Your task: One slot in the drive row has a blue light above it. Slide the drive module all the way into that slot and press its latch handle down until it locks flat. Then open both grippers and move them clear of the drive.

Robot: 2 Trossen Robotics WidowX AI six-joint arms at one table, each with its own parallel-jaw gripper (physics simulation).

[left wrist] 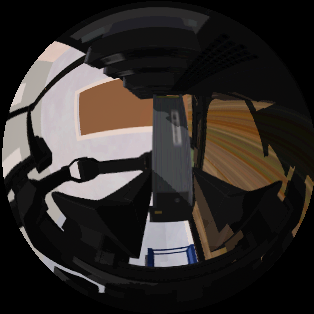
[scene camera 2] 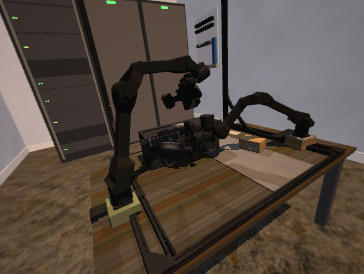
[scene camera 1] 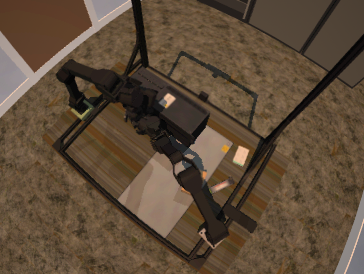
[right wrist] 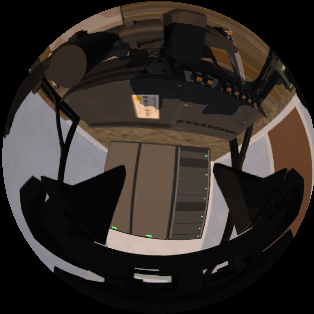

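Seen in the pictures: left gripper, fingertip midpoint: (left wrist: 171,171) (scene camera 2: 175,146) (scene camera 1: 126,112) (right wrist: 231,47); right gripper, fingertip midpoint: (scene camera 2: 177,105) (scene camera 1: 149,87) (right wrist: 170,168); left arm's base, link origin: (scene camera 2: 300,135) (scene camera 1: 214,233); right arm's base, link origin: (scene camera 2: 122,200) (scene camera 1: 81,108).
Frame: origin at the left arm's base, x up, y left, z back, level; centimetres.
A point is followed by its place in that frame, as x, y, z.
Note:
The drive module (scene camera 2: 172,145) {7.6, -6.5, -70.7} (left wrist: 171,145) {7.1, -7.6, -70.5} is a long dark-grey block with a pale label. My left gripper (left wrist: 171,171) {7.2, -5.6, -69.4} is shut on it and holds it in front of the drive row, outside the slots. The black drive chassis (scene camera 1: 185,115) {11.4, -24.5, -47.8} (scene camera 2: 146,142) {9.4, -12.4, -81.9} (right wrist: 100,105) {11.4, -23.8, -49.5} stands at the table's back edge; its stepped drive fronts fill the top of the left wrist view. The blue light and the latch handle cannot be made out. The slot under the light cannot be told. My right gripper (scene camera 2: 167,100) (right wrist: 170,168) {23.5, -17.1, -63.2} is open and empty, above the chassis.
A grey mat (scene camera 1: 150,200) {-6.0, 11.6, -31.0} (scene camera 2: 280,172) {-5.9, 15.8, -29.9} lies beside the chassis. An orange-brown carton (scene camera 2: 252,144) {-1.7, -6.0, -26.6} stands on it. A pale box (scene camera 1: 240,155) {-6.0, -38.0, -18.0}, a yellow piece (scene camera 1: 225,148) {-5.9, -34.6, -26.2} and a flat labelled bar (scene camera 1: 222,185) {-5.1, -19.4, -13.4} lie at the right. Dark rails and posts edge the table.

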